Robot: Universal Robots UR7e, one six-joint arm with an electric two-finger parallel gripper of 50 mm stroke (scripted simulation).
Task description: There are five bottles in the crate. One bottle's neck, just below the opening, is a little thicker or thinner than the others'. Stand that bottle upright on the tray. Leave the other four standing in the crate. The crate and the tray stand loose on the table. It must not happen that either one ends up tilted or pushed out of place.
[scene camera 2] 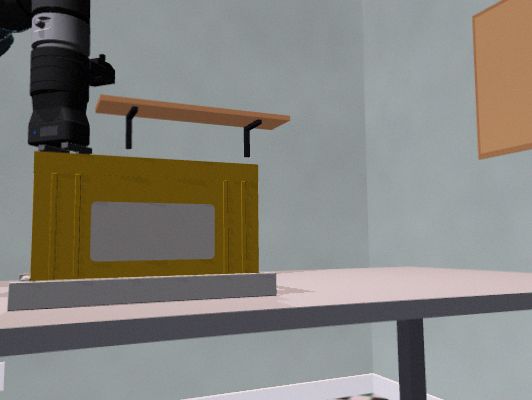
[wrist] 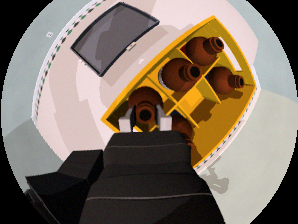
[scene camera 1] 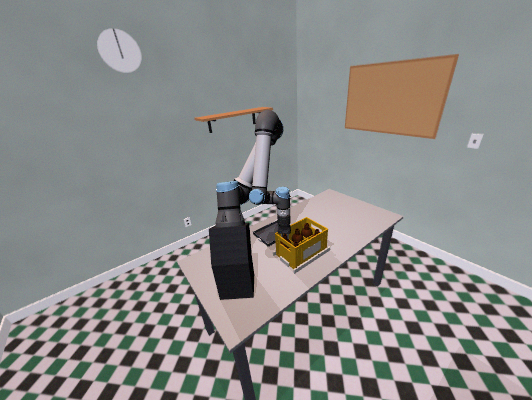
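Observation:
My gripper [wrist: 145, 111] is visible, as is a yellow crate [wrist: 216, 115].

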